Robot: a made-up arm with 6 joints. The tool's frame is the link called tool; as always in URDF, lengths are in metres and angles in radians. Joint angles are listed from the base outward. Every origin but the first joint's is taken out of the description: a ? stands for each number. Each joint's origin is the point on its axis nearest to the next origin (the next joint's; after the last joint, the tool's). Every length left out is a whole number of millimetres.
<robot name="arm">
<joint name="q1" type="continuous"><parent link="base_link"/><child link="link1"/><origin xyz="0 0.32 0.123"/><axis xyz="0 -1 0"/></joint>
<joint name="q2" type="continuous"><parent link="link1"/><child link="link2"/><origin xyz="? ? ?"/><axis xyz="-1 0 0"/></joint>
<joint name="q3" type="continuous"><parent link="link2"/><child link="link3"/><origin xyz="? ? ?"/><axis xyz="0 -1 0"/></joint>
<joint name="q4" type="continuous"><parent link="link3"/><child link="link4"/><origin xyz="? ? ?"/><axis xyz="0 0 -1"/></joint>
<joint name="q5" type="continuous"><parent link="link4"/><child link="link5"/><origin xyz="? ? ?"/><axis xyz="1 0 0"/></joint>
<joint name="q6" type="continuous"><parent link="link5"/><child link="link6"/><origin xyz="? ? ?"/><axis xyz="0 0 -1"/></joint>
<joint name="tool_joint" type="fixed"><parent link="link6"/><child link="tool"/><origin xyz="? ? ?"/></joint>
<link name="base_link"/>
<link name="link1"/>
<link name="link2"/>
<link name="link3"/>
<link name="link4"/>
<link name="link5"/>
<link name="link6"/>
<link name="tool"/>
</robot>
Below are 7 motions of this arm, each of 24 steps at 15 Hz.
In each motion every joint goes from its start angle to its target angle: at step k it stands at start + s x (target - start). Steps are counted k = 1, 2, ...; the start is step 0. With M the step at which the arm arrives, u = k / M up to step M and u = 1 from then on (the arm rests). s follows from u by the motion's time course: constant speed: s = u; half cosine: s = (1 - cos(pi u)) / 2; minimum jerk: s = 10 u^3 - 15 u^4 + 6 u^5.
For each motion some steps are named. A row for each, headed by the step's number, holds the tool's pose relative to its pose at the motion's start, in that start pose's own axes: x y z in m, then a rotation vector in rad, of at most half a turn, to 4 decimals.
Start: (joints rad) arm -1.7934 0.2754 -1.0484 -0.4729 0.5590 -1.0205
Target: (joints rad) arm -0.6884 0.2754 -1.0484 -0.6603 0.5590 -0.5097
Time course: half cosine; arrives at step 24
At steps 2, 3, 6, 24:
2: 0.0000 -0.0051 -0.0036 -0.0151 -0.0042 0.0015
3: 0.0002 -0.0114 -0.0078 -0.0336 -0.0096 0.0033
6: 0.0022 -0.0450 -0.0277 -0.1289 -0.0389 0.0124
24: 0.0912 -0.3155 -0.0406 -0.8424 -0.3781 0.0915

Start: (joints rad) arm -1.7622 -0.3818 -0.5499 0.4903 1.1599 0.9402
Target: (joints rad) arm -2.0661 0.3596 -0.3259 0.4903 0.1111 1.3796
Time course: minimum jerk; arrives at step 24
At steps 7, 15, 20, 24:
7: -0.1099 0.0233 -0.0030 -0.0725 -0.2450 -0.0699
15: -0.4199 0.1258 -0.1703 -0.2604 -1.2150 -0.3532
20: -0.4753 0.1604 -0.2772 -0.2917 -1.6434 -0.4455
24: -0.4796 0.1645 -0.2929 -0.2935 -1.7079 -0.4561

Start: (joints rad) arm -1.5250 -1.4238 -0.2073 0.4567 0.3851 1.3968
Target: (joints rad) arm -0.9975 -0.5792 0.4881 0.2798 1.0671 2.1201
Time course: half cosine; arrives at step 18
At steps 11, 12, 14, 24:
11: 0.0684 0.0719 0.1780 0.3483 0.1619 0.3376
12: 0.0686 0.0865 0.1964 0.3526 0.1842 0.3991
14: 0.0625 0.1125 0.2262 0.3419 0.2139 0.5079
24: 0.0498 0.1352 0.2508 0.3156 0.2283 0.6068

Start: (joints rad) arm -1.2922 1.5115 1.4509 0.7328 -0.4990 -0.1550
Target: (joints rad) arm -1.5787 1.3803 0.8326 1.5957 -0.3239 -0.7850
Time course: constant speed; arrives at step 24
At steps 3, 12, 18, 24:
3: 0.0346 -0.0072 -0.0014 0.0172 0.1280 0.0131
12: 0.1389 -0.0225 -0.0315 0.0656 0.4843 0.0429
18: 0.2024 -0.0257 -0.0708 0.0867 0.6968 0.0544
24: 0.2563 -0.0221 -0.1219 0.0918 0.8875 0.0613

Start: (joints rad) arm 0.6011 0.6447 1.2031 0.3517 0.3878 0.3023
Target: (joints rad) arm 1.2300 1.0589 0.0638 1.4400 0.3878 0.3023
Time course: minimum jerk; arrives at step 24
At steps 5, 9, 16, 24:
5: -0.0212 0.0227 -0.0038 -0.0452 -0.0111 -0.0610
9: -0.0904 0.1014 -0.0310 -0.2068 -0.0836 -0.2687
16: -0.2208 0.2799 -0.2117 -0.6273 -0.4976 -0.8171
24: -0.2384 0.3224 -0.3237 -0.7865 -0.7545 -1.0492

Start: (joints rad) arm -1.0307 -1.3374 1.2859 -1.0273 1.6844 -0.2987
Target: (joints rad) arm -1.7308 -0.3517 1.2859 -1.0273 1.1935 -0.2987
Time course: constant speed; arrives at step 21
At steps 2, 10, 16, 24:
2: 0.0807 0.0435 0.0096 -0.0541 0.0838 -0.0909
10: 0.4385 0.1058 0.0076 -0.1929 0.4410 -0.4375
16: 0.6955 0.0273 -0.0242 -0.2049 0.7247 -0.6663
24: 0.8672 -0.1097 -0.0619 -0.1480 0.9615 -0.8246

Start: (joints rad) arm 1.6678 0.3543 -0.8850 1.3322 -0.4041 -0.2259
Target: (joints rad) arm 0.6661 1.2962 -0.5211 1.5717 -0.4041 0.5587
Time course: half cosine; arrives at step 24
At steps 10, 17, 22, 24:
10: -0.0196 -0.0836 0.0707 -0.2776 -0.2009 -0.6105
17: -0.0414 -0.1299 0.1964 -0.4211 -0.7414 -1.1527
22: -0.0566 -0.1279 0.2527 -0.3834 -1.0278 -1.2897
24: -0.0584 -0.1271 0.2580 -0.3763 -1.0561 -1.2995

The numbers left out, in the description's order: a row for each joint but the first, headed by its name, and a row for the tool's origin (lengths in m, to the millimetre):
q2: -0.45 0 -0.063
q3: 0 -0.279 0.033
q4: 0.097 0 -0.091
q5: -0.091 -0.042 0
q6: 0 -0.004 0.29
tool: -0.075 0.024 0

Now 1 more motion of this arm.
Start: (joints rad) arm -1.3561 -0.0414 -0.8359 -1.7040 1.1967 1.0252
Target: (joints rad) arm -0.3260 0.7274 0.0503 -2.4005 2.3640 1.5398
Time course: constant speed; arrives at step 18
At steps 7, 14, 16, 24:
7: -0.0625 0.1051 0.1022 -0.1771 -0.1504 -0.5806
14: -0.0874 0.1925 0.1335 0.0016 -0.3435 -1.2903
16: -0.0929 0.2050 0.1363 0.1449 -0.3987 -1.4804
24: -0.1002 0.2122 0.1358 0.3332 -0.4479 -1.6484

